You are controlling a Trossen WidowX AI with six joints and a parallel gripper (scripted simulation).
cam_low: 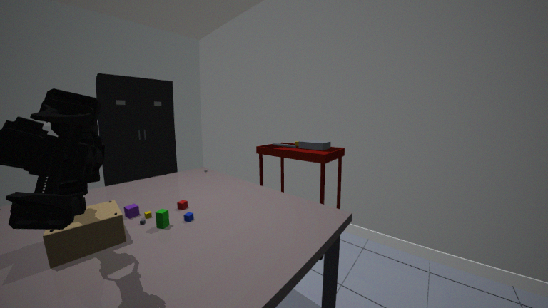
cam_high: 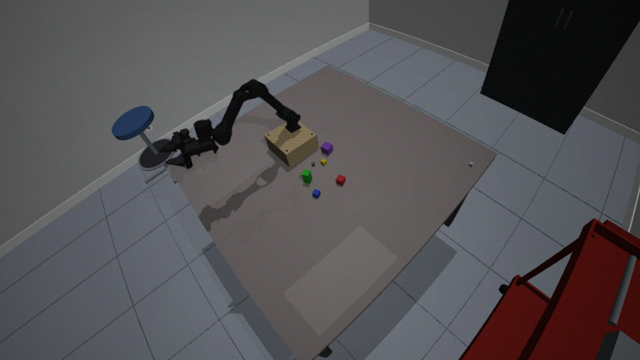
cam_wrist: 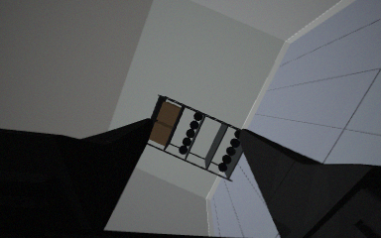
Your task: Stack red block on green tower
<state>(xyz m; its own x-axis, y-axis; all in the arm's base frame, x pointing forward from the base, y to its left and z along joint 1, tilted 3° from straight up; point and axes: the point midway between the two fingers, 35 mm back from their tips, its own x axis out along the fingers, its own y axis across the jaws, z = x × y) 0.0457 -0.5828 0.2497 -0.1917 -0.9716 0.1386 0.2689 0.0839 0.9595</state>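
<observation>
My gripper tip is 34 cm short of the red block, 60 cm to the right of it and 36 cm above it. Also, from my gripper tip: blue block 32 cm ahead, 47 cm to the left, 36 cm below; tiny grey cube 17 cm ahead, 57 cm to the left, 37 cm below; yellow block 20 cm ahead, 61 cm to the left, 37 cm below.
</observation>
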